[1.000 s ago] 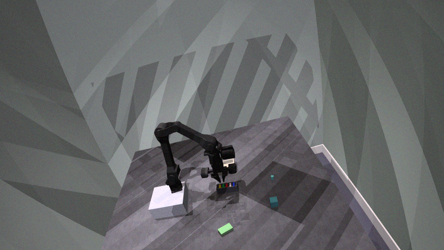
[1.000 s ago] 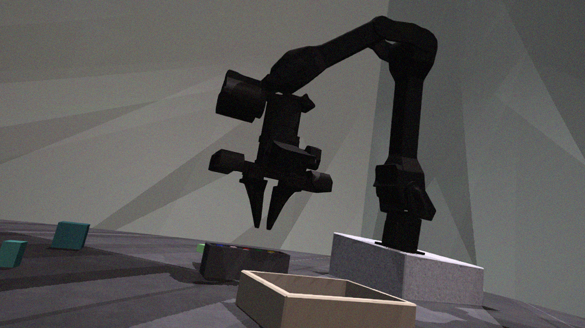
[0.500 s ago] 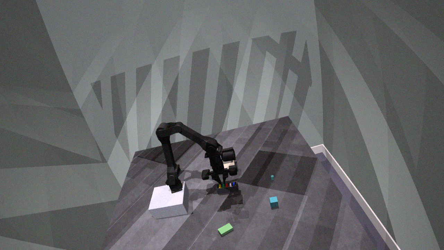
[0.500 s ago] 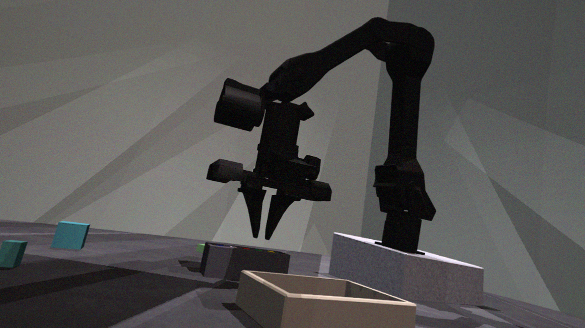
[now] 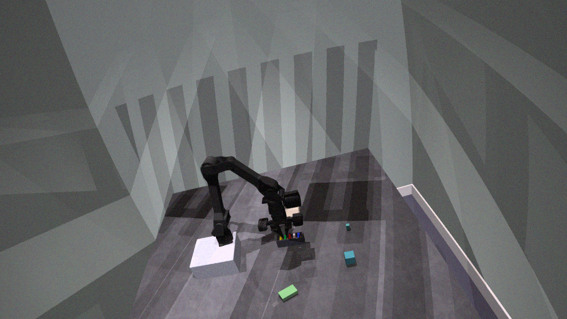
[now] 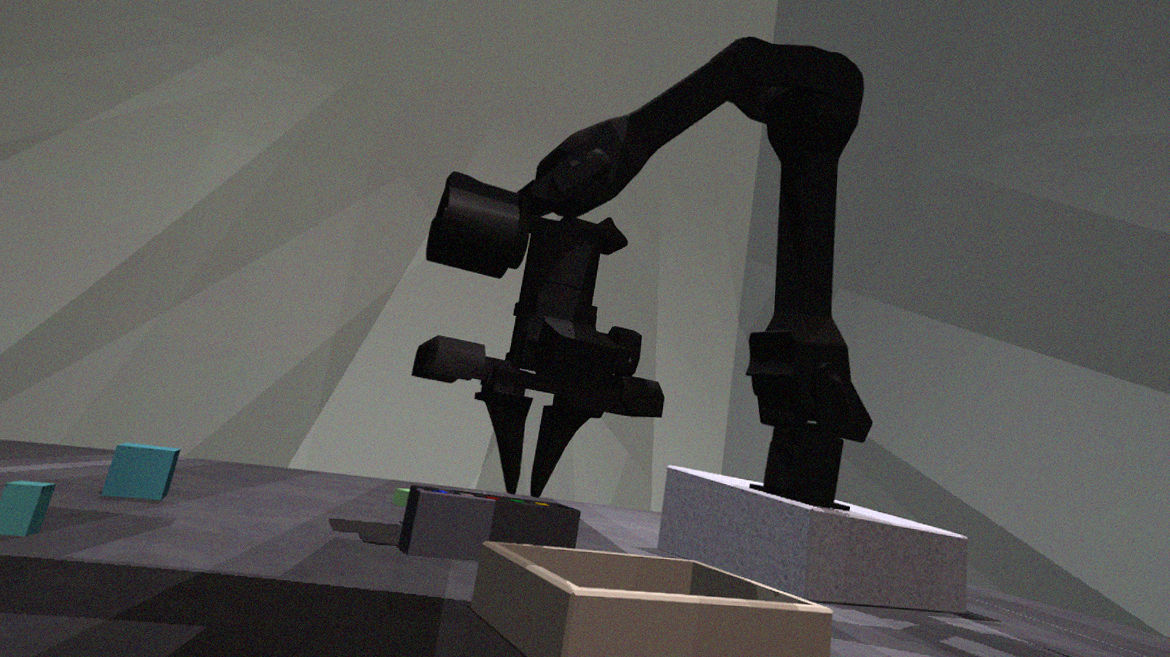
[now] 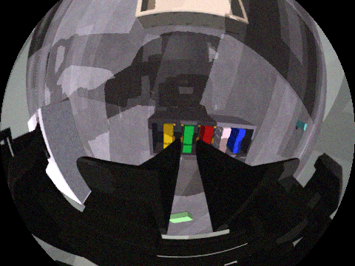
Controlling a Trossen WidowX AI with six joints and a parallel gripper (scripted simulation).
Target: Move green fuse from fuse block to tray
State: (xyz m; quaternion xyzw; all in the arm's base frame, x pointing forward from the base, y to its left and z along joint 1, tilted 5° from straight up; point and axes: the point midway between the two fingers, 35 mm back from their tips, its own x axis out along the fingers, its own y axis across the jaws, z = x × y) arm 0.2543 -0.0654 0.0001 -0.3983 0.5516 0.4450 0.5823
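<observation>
Now: the green fuse 20 mm below my gripper tip. From my gripper tip the other things lie so: red fuse (20 mm ahead, 20 mm below); then white fuse (40 mm ahead, 10 mm to the right, 20 mm below); then yellow fuse (20 mm behind, 10 mm to the left, 20 mm below).
</observation>
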